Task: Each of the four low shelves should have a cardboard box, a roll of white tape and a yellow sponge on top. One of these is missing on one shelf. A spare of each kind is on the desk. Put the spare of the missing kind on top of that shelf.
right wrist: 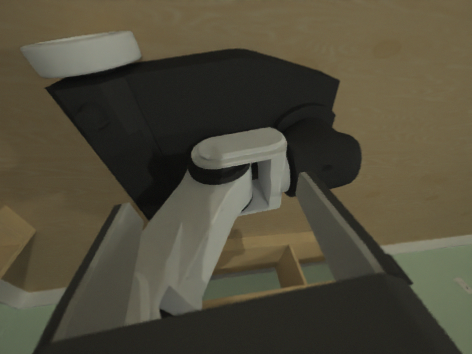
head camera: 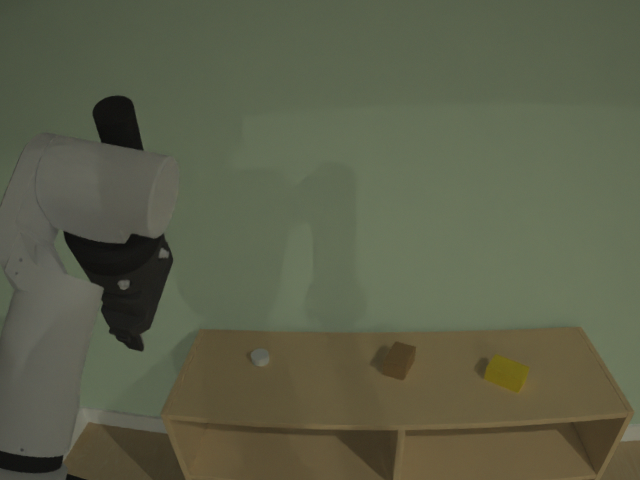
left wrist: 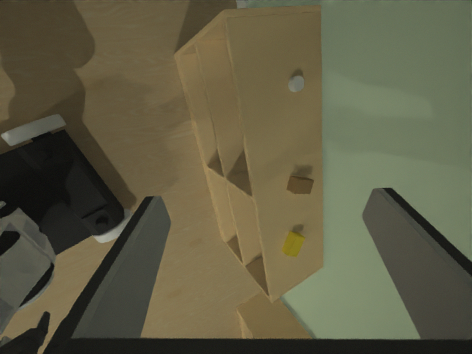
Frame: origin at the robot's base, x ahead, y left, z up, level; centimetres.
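Seen in the pictures: left gripper, fingertip midpoint: (head camera: 149, 307) (left wrist: 264, 205); right gripper, fingertip midpoint: (right wrist: 218, 197) (left wrist: 27, 325).
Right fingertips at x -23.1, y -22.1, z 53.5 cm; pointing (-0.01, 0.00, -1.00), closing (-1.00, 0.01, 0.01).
Note:
Pixels of each thing's top centre, then the offset from my right fingertips to it. "pt": a spot on its surface instead. Level surfaces: height alone.
- low wooden shelf, its level: dz +7.6 cm
- white tape, middle of its top: (head camera: 259, 354) (left wrist: 298, 83) dx +109.7, dy +32.1, dz +10.0 cm
- brown cardboard box, middle of its top: (head camera: 400, 353) (left wrist: 304, 187) dx +100.9, dy -5.8, dz +12.6 cm
- yellow sponge, middle of its top: (head camera: 508, 367) (left wrist: 296, 246) dx +90.2, dy -33.0, dz +12.1 cm
- wooden floor, its level: dz -53.4 cm
- wooden piece, surface spot: (left wrist: 272, 317) pt dx +74.5, dy -141.5, dz -28.8 cm
A low wooden shelf (head camera: 320, 384) (left wrist: 275, 130) (right wrist: 291, 267) stands against the green wall. On its top in the head view lie a roll of white tape (head camera: 260, 357) (left wrist: 296, 83) at the left, a brown cardboard box (head camera: 399, 361) (left wrist: 300, 185) in the middle and a yellow sponge (head camera: 506, 373) (left wrist: 293, 244) at the right. My left gripper (head camera: 129, 341) (left wrist: 264, 205) is open and empty, high above and apart from these things. My right gripper (right wrist: 218, 197) is open and empty over the robot's own body. The desk does not show clearly in any view.
The green wall (head camera: 413, 206) (left wrist: 395, 125) rises behind the shelf. The robot's black base (left wrist: 55, 185) (right wrist: 200, 95) stands on the wooden floor (left wrist: 145, 100) in front of it. Part of another wooden piece (left wrist: 272, 317) shows beyond the shelf's sponge end. A wooden piece (right wrist: 12, 235) shows at the right wrist view's left edge.

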